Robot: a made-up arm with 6 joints.
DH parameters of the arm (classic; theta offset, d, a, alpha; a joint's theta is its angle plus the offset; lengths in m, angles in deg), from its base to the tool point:
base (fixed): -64.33 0 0.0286 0
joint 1: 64.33 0.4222 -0.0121 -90
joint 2: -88.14 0 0.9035 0
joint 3: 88.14 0.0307 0.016 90
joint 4: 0 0.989 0.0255 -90
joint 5: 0 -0.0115 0.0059 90
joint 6: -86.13 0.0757 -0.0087 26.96
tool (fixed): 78.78 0.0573 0 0
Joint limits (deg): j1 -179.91..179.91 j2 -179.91..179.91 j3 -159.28..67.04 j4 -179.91..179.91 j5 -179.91..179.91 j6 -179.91..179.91
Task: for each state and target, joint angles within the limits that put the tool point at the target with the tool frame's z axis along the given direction. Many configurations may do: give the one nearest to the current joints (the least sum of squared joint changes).
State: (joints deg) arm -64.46 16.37 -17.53 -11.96 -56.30 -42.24
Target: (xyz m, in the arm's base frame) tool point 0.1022 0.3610 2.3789 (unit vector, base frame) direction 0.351 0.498 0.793
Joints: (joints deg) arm -98.00 -2.55 -19.50 -9.09 8.57 -36.20
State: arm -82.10 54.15 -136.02 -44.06 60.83 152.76
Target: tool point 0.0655 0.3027 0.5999 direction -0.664 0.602 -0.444
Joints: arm -116.20 45.97 -158.60 -90.37 44.80 133.14
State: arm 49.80 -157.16 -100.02 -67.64 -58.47 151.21
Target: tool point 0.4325 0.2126 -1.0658 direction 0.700 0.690 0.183
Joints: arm 20.18 -160.66 -67.04 -49.53 -76.62 135.10
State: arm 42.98 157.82 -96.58 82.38 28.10 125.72
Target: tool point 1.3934 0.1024 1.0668 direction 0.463 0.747 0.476
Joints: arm -0.33 107.86 -79.99 98.84 27.22 135.35
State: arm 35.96 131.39 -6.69 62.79 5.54 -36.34
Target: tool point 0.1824 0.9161 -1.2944 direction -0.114 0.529 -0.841
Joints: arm 73.44 136.34 21.81 56.73 31.78 -37.22
